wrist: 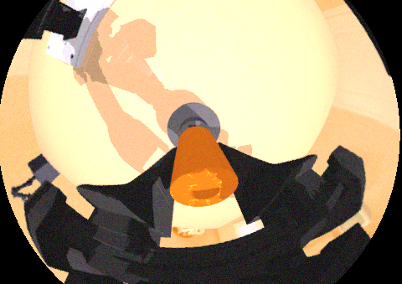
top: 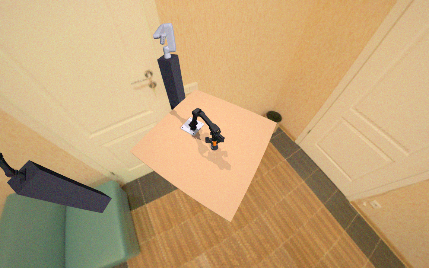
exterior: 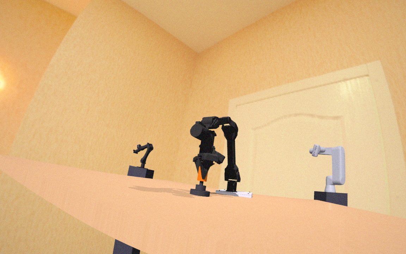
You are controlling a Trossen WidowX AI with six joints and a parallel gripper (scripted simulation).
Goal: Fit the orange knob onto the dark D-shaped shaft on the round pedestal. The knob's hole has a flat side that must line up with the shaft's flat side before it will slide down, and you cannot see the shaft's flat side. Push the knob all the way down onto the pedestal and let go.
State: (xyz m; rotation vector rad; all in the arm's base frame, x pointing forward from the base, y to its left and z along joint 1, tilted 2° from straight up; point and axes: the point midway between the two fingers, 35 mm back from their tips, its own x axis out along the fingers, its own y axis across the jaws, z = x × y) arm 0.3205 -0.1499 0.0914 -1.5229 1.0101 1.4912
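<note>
Now: gripper tip 2 cm below the orange knob. Also, from my gripper tip: round pedestal: 4 cm below.
</note>
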